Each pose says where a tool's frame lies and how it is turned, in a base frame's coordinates. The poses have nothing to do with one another.
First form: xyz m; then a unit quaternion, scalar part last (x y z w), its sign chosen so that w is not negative.
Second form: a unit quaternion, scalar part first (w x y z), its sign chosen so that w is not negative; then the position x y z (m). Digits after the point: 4 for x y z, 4 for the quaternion.
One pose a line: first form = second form
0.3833 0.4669 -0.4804 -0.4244 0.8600 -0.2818 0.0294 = 0.0294 -0.4244 0.8600 -0.2818 0.3833 0.4669 -0.4804
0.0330 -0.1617 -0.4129 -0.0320 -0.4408 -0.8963 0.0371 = 0.0371 -0.0320 -0.4408 -0.8963 0.0330 -0.1617 -0.4129
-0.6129 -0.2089 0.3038 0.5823 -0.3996 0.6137 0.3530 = 0.3530 0.5823 -0.3996 0.6137 -0.6129 -0.2089 0.3038
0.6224 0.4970 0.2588 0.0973 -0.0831 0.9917 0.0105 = 0.0105 0.0973 -0.0831 0.9917 0.6224 0.4970 0.2588
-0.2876 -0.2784 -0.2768 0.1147 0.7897 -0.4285 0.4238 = 0.4238 0.1147 0.7897 -0.4285 -0.2876 -0.2784 -0.2768
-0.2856 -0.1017 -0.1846 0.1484 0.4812 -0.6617 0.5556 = 0.5556 0.1484 0.4812 -0.6617 -0.2856 -0.1017 -0.1846
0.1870 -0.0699 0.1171 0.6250 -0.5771 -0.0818 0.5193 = 0.5193 0.6250 -0.5771 -0.0818 0.1870 -0.0699 0.1171
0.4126 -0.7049 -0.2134 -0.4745 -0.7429 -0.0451 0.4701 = 0.4701 -0.4745 -0.7429 -0.0451 0.4126 -0.7049 -0.2134
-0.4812 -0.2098 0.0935 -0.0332 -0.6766 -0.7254 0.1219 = 0.1219 -0.0332 -0.6766 -0.7254 -0.4812 -0.2098 0.0935
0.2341 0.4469 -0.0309 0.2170 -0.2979 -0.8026 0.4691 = 0.4691 0.2170 -0.2979 -0.8026 0.2341 0.4469 -0.0309
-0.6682 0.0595 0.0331 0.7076 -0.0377 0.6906 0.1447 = 0.1447 0.7076 -0.0377 0.6906 -0.6682 0.0595 0.0331
